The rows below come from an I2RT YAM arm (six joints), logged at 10 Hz.
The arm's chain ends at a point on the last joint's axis. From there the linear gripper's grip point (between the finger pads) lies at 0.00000 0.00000 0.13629 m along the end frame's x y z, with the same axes.
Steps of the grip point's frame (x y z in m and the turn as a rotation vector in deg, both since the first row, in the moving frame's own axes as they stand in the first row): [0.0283 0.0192 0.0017 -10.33 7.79 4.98]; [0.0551 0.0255 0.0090 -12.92 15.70 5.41]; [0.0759 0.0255 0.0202 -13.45 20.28 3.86]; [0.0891 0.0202 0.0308 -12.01 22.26 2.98]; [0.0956 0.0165 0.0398 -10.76 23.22 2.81]
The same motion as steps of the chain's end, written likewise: [0.0110 -0.0059 0.0052 -10.33 7.79 4.98]; [0.0200 -0.0063 0.0175 -12.92 15.70 5.41]; [0.0302 -0.0071 0.0323 -13.45 20.28 3.86]; [0.0386 -0.0088 0.0439 -12.01 22.26 2.98]; [0.0428 -0.0096 0.0532 -10.76 23.22 2.81]
